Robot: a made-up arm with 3 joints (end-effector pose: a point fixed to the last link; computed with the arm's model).
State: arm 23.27 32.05 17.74
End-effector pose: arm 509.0 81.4 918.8 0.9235 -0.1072 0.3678 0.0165
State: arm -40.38 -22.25 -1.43
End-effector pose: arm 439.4 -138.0 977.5 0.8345 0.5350 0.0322 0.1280
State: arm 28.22 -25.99 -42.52
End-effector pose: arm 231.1 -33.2 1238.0 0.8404 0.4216 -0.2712 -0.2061
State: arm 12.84 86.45 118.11
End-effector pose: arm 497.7 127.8 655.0 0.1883 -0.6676 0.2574 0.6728
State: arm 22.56 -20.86 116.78
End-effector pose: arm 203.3 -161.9 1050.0 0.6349 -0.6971 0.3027 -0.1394
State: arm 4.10 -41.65 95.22
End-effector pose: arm 171.3 -194.3 964.6 0.8654 -0.4275 0.1477 -0.2157
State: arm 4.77 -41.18 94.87
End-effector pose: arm 171.8 -191.8 968.1 0.8638 -0.4301 0.1487 -0.2163
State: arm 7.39 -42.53 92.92
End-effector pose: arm 157.7 -182.8 978.1 0.8610 -0.4237 0.1425 -0.2425
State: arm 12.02 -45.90 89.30
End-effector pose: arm 128.6 -164.4 993.9 0.8549 -0.4083 0.1240 -0.2950
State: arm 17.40 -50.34 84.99
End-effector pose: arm 94.3 -138.5 1010.0 0.8441 -0.3892 0.0933 -0.3567
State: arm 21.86 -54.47 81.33
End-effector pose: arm 65.6 -113.1 1020.8 0.8316 -0.3726 0.0597 -0.4075
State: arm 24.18 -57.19 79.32
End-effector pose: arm 48.7 -98.1 1024.6 0.8233 -0.3619 0.0368 -0.4358
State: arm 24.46 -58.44 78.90
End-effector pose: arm 42.5 -95.1 1023.3 0.8214 -0.3561 0.0286 -0.4447
